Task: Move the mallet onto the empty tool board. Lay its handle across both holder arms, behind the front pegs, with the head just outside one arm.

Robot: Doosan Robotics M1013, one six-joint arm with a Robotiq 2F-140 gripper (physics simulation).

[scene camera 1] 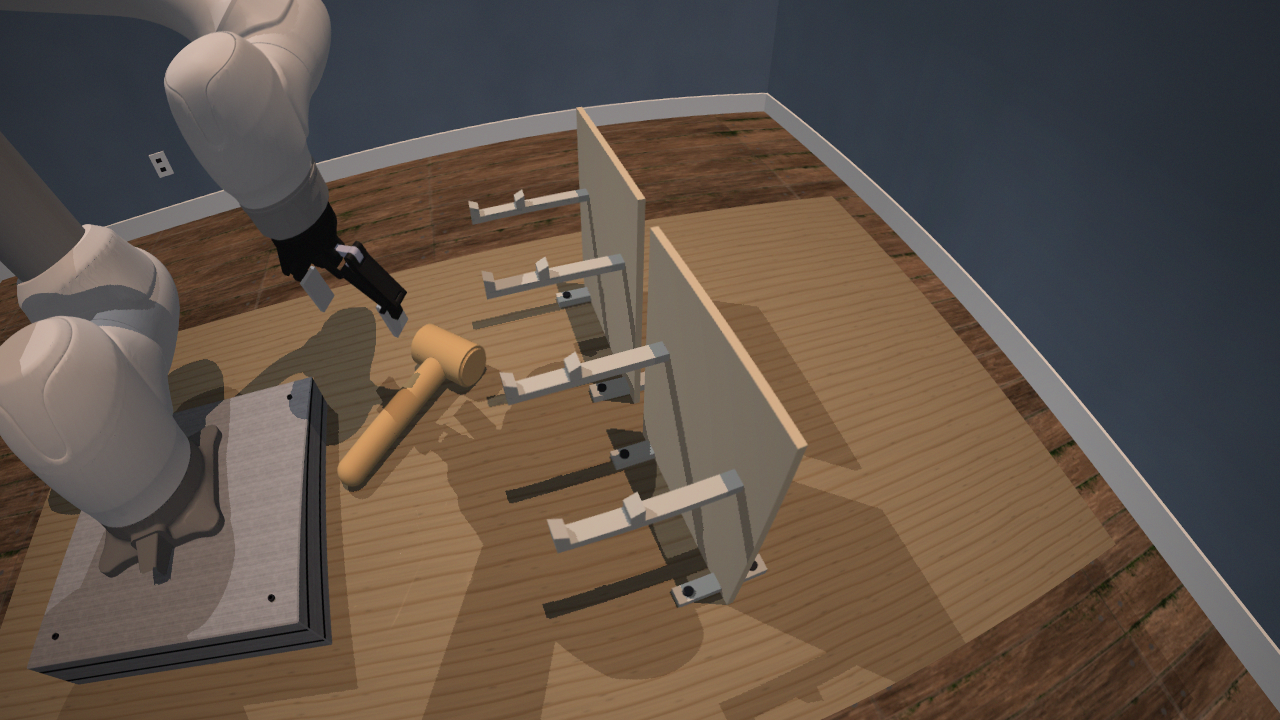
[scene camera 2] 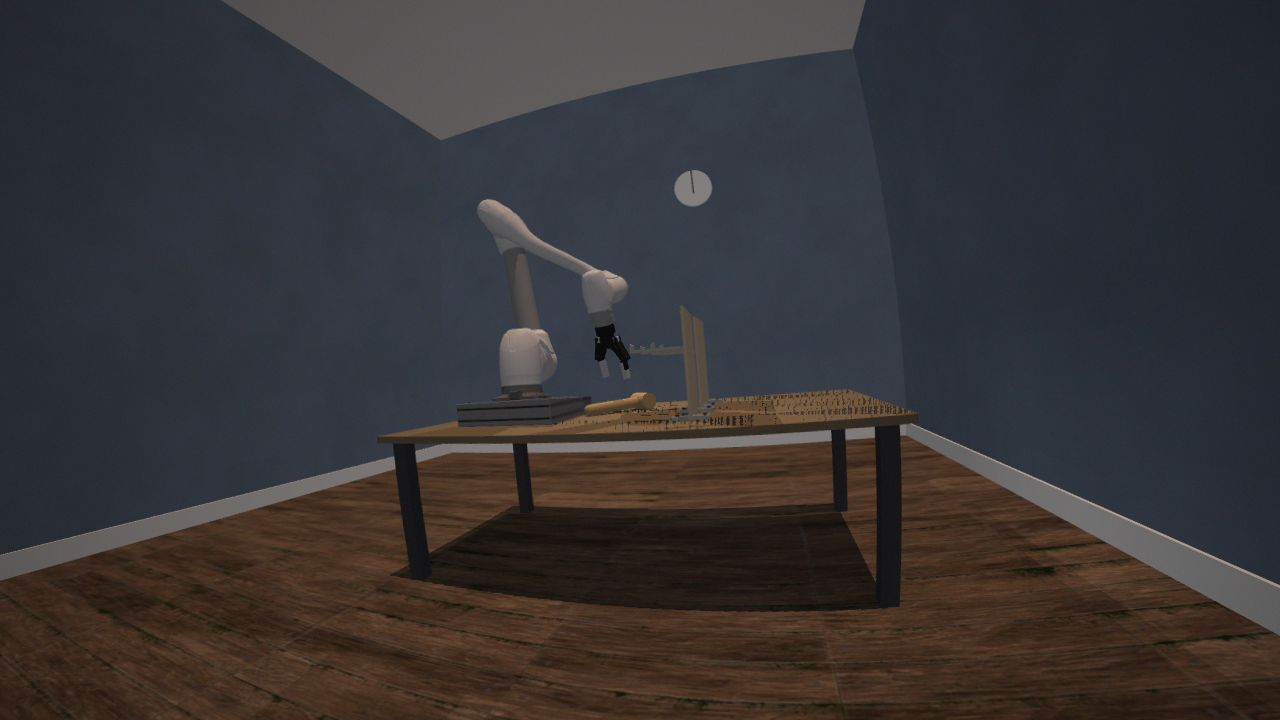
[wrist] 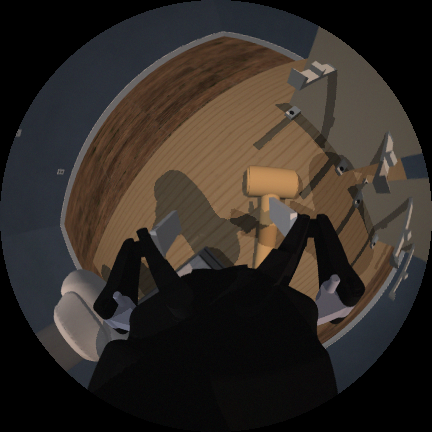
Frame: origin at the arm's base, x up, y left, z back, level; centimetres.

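Seen in the pictures: gripper, between the fingertips: [scene camera 1: 362, 314] [scene camera 2: 616, 377] [wrist: 223, 213]; arm's base, origin of its link: [scene camera 1: 166, 499].
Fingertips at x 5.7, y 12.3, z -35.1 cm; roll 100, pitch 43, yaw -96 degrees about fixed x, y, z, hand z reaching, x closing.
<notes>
Offsets run from my fingertips to a thing's top centre. "pt": to the spot under its first point.
The tan wooden mallet {dx -6.5, dy -9.5, dz -0.9 cm} [scene camera 1: 399, 420] [scene camera 2: 617, 405] [wrist: 272, 182] lies on the table, its handle toward the robot base and its head toward the holder boards. My gripper [scene camera 1: 355, 304] [scene camera 2: 614, 368] [wrist: 223, 213] is open and empty, raised above the table beside the mallet's head. In the wrist view one finger overlaps part of the handle. Two upright boards carry pegged holder arms: a far board [scene camera 1: 613, 205] [wrist: 370, 80] and a near board [scene camera 1: 716, 376] [wrist: 382, 205]. Neither holds a tool. The near board's arms [scene camera 1: 586, 369] [scene camera 1: 684, 497] point toward the robot side.
The robot base stands on a grey plinth [scene camera 1: 268, 501] [scene camera 2: 510, 411] to the left of the mallet. The far board's arms [scene camera 1: 554, 274] [wrist: 386, 165] stick out at gripper side, above the table [scene camera 1: 895, 376] [scene camera 2: 644, 437]. Metal feet {pt dx -11.6, dy -29.7, dz -25.6 cm} [scene camera 1: 632, 454] hold the boards. Blue walls surround the table.
</notes>
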